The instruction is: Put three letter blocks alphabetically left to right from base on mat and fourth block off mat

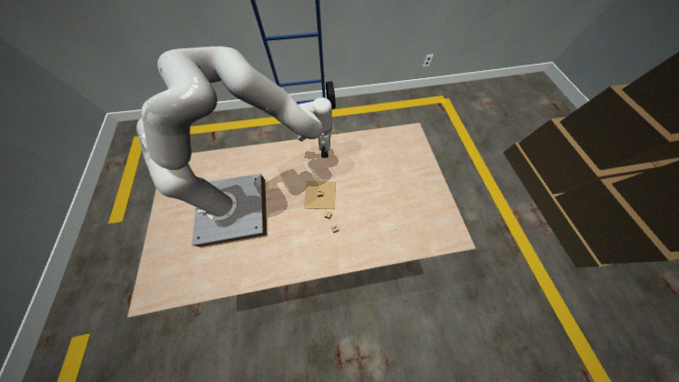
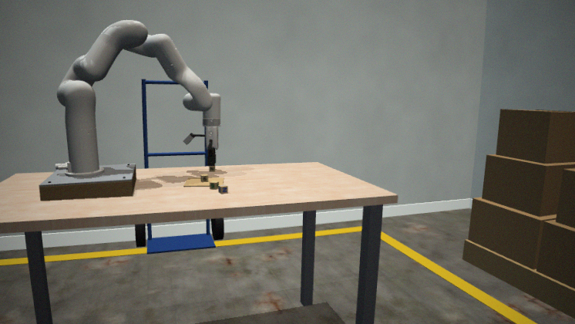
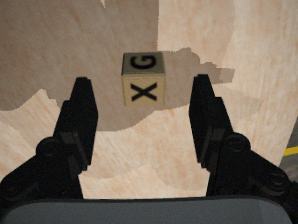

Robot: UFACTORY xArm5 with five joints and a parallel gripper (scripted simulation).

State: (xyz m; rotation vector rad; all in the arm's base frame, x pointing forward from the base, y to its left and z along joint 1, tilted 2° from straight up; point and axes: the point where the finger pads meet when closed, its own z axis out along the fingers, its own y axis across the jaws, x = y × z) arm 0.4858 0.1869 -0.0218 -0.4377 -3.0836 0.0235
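My hand is 3 cm above the block. The rest, counted from my hand: tan mat 7 cm behind, 21 cm to the right, 4 cm below.
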